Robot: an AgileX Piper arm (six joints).
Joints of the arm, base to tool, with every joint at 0 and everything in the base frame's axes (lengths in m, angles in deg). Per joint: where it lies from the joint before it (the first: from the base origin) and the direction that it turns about. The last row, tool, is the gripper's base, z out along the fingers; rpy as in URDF.
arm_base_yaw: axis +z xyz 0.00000 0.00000 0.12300
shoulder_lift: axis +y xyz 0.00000 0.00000 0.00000
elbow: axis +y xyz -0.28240 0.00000 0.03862
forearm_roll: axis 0.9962 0 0.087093 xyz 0.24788 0.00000 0.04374
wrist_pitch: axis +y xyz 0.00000 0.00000 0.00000
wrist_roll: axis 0.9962 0 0.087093 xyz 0.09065 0.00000 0.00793
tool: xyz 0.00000 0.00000 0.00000 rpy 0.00 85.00 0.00
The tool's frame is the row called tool.
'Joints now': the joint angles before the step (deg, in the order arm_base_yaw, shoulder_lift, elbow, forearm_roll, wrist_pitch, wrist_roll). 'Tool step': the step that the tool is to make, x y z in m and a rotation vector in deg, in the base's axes. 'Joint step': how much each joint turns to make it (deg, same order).
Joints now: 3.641 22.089 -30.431 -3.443 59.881 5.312
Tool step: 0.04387 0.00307 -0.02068 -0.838 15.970 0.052
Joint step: 0.001 16.879 -0.263 0.180 -0.625 0.002
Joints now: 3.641 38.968 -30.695 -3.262 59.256 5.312
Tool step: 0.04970 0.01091 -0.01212 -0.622 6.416 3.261
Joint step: 2.922 15.725 -3.587 -0.104 -5.702 0.000
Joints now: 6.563 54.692 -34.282 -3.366 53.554 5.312
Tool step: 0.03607 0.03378 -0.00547 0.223 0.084 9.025
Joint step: 8.750 10.287 -4.463 0.138 -5.793 -0.002
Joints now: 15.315 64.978 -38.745 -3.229 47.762 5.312
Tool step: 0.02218 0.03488 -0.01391 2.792 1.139 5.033
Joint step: 6.209 8.298 -2.750 3.230 -5.349 -0.001
